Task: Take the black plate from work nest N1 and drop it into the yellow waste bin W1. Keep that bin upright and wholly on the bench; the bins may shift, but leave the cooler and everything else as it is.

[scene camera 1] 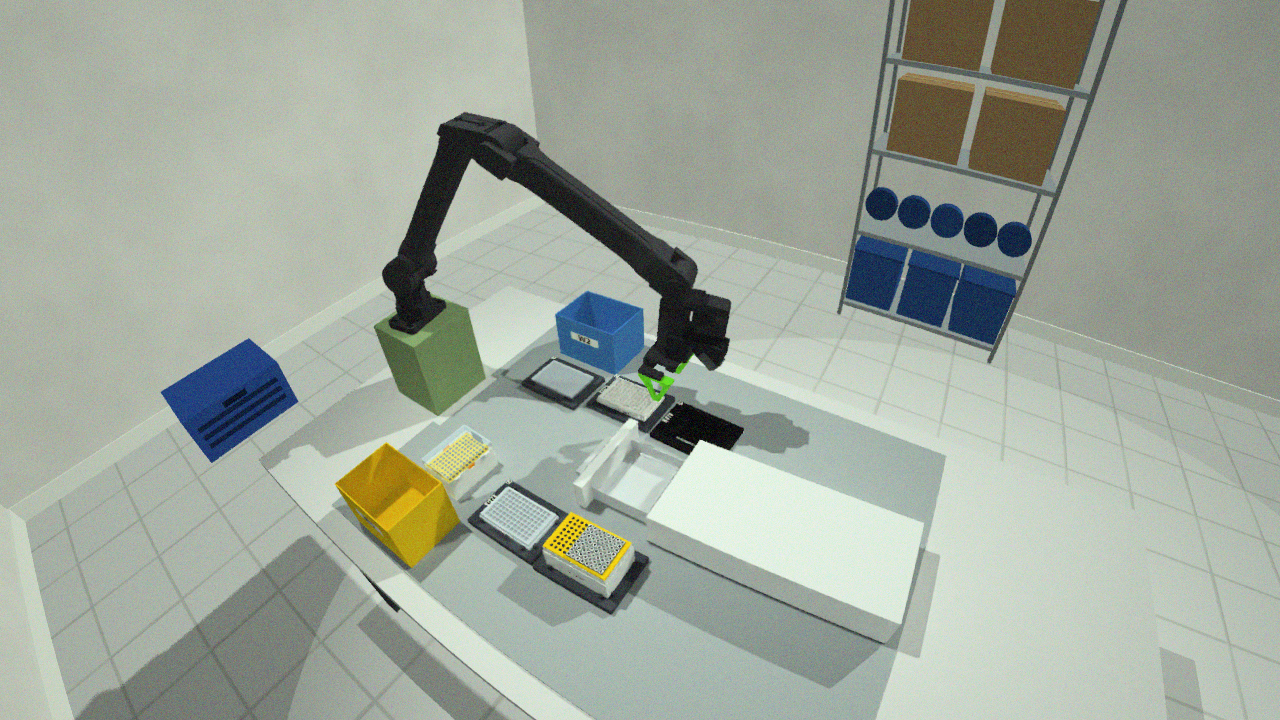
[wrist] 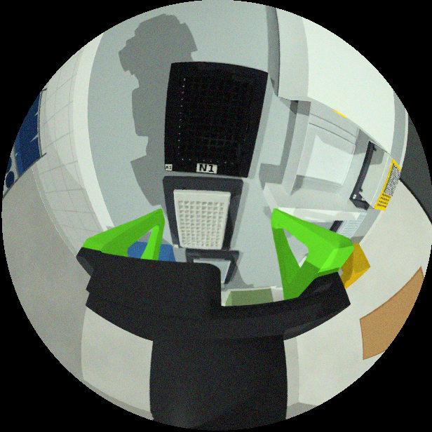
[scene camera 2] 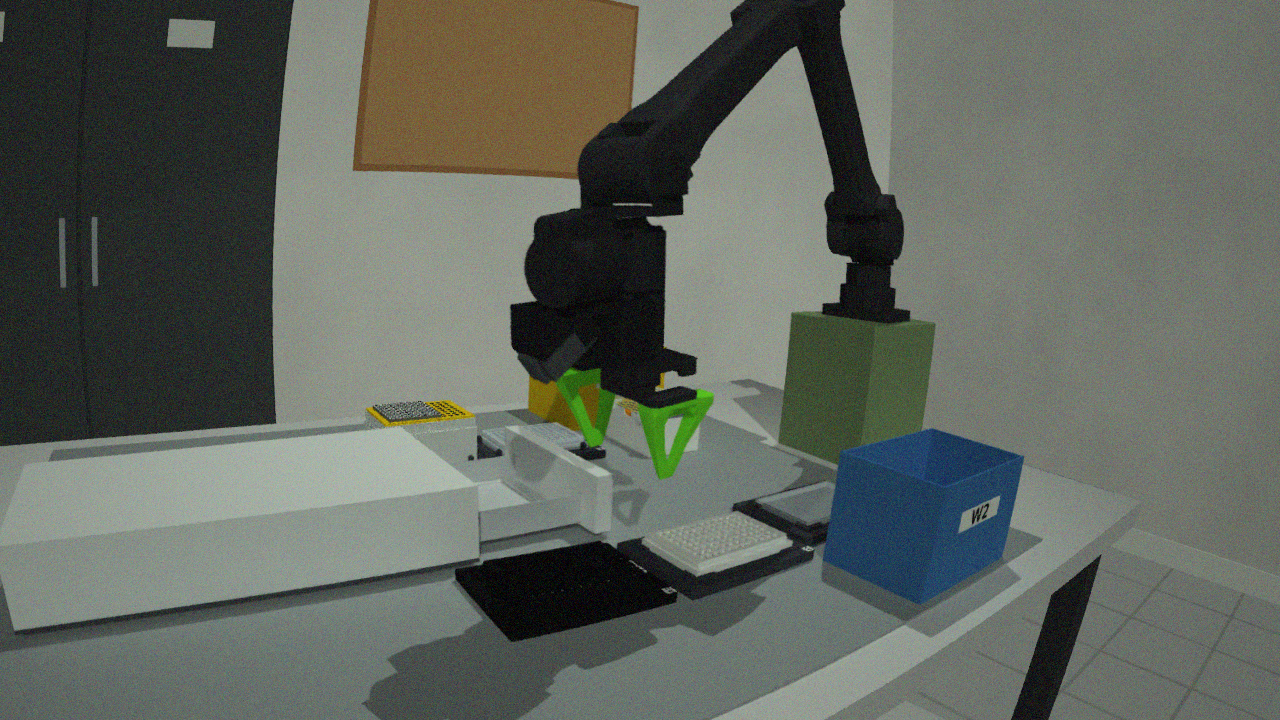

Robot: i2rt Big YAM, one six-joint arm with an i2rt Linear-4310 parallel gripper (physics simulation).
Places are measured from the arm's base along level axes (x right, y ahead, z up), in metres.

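Pixels of known places: gripper, fingertip midpoint: (scene camera 1: 666, 386) (scene camera 2: 628, 460); arm's base, link origin: (scene camera 1: 418, 316) (scene camera 2: 866, 317).
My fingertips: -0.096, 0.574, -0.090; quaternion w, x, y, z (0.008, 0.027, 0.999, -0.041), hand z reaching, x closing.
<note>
For each thing: its top centre in the pictures, then the offset to it from my fingertips, as dx, dy, dz.
- black plate, top centre: (scene camera 2: 564, 568) (scene camera 1: 697, 426) -0.001, +0.071, -0.088
- yellow waste bin W1, top centre: (scene camera 2: 598, 342) (scene camera 1: 386, 483) +0.452, -0.354, +0.005
- white well plate, top centre: (scene camera 2: 719, 534) (scene camera 1: 630, 395) -0.032, -0.101, -0.088
- Blue bin W2, top centre: (scene camera 2: 938, 454) (scene camera 1: 598, 311) -0.187, -0.257, +0.005
- tip rack, top centre: (scene camera 2: 653, 396) (scene camera 1: 455, 449) +0.296, -0.329, -0.045
The black plate (scene camera 1: 696, 428) (scene camera 2: 563, 586) (wrist: 215, 120) lies flat in the dark work nest N1 (wrist: 206, 168); plate and nest are hard to tell apart. My gripper (scene camera 1: 666, 383) (scene camera 2: 629, 461) (wrist: 217, 214) is open and empty. It points down above the bench, beside N1 on the arm-base side, near the white plate's nest. The yellow waste bin W1 (scene camera 1: 411, 528) (scene camera 2: 546, 402) (wrist: 356, 265) stands upright on the bench, near its edge in scene view 1; the gripper partly hides it in scene view 2.
The large white box (scene camera 1: 796, 546) (scene camera 2: 232, 501) (wrist: 345, 60) has its drawer (scene camera 1: 640, 483) (scene camera 2: 537, 514) open beside N1. A white well plate (scene camera 1: 631, 396) (scene camera 2: 716, 541) (wrist: 202, 220) sits in the adjoining nest. Blue bin W2 (scene camera 1: 617, 335) (scene camera 2: 895, 528) and a tip rack (scene camera 1: 460, 456) near W1 also stand there.
</note>
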